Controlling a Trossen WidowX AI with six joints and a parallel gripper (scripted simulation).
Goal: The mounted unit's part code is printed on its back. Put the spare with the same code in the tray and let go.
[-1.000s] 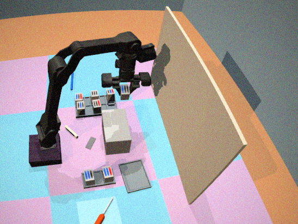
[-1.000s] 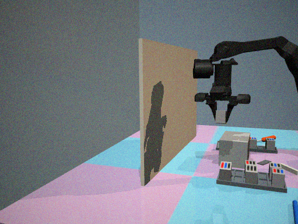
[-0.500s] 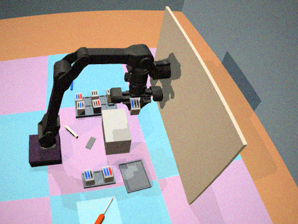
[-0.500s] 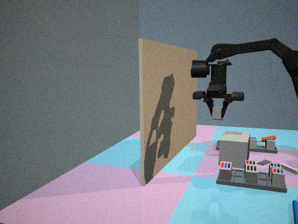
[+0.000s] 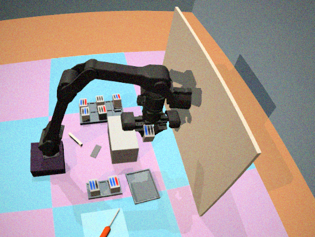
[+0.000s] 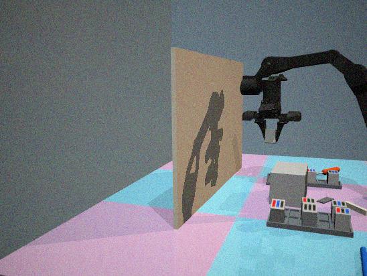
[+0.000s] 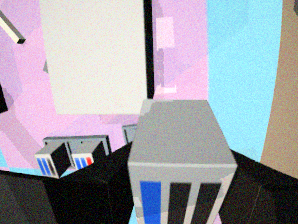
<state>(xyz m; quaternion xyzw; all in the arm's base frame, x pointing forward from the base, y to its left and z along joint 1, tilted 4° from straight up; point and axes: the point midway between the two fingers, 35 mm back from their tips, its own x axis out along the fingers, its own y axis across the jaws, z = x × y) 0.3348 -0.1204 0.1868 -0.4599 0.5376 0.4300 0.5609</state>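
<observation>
Now: gripper tip 4 cm past the grey tray, 11 cm to the left of it and 16 cm above it. Also, from my gripper tip: mounted unit: 6 cm behind, 10 cm to the left, 12 cm below; then tall board: 18 cm ahead, 4 cm to the left, 6 cm above; then rack: 18 cm behind, 8 cm to the right, 16 cm below.
</observation>
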